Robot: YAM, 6 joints.
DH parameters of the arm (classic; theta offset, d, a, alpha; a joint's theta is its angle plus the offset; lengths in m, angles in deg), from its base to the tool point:
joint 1: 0 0.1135 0.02 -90
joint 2: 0 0 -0.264 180
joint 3: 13.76 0 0.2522 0
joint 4: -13.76 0 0.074 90
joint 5: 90 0 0 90
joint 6: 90 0.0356 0 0
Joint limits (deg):
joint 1: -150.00..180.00
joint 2: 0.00..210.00
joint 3: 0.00..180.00
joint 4: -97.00..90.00
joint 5: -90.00..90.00
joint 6: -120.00..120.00
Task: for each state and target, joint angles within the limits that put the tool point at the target. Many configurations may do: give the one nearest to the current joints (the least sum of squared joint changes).
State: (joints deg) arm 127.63 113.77 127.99 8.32 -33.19 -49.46
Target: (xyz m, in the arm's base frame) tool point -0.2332 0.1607 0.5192
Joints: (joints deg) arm 140.83 78.37 95.97 -8.59 -39.62 -49.46
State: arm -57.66 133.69 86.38 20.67 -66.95 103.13
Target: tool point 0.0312 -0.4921 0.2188
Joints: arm -90.17 124.89 89.94 21.75 -66.54 103.13
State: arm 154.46 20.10 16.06 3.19 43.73 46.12
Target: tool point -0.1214 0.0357 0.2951
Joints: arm 173.73 24.10 24.60 6.10 38.64 46.12
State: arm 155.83 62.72 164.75 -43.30 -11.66 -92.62
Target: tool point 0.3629 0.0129 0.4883
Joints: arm 180.00 32.17 164.77 -70.73 21.25 -92.62
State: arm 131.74 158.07 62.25 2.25 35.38 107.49
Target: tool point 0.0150 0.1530 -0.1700
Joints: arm 93.20 170.71 49.60 -0.93 41.34 107.49
